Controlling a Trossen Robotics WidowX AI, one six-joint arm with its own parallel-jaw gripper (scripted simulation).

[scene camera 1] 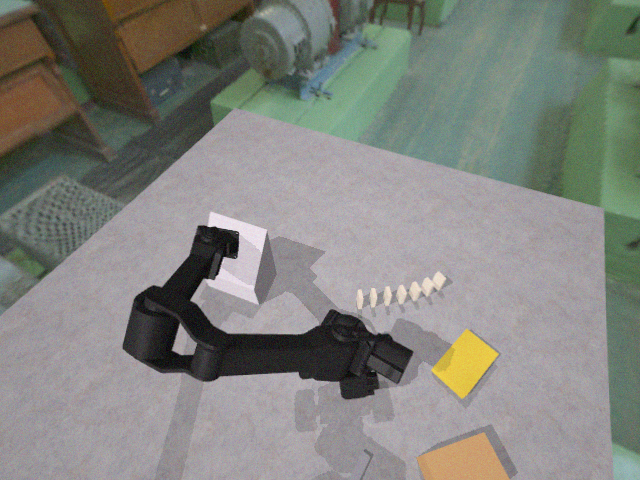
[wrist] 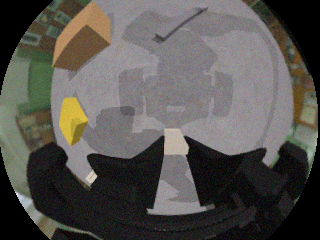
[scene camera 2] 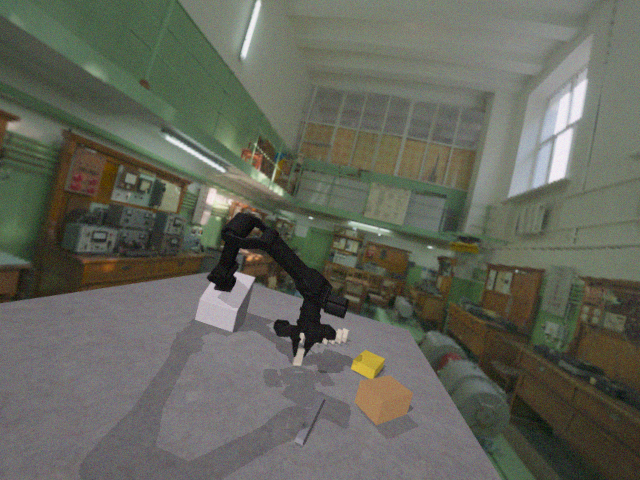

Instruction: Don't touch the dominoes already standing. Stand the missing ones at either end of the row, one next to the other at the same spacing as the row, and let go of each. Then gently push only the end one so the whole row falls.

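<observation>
My gripper in sight, in scene camera 1 and the wrist view too. Yellow block, orange block visible.
</observation>
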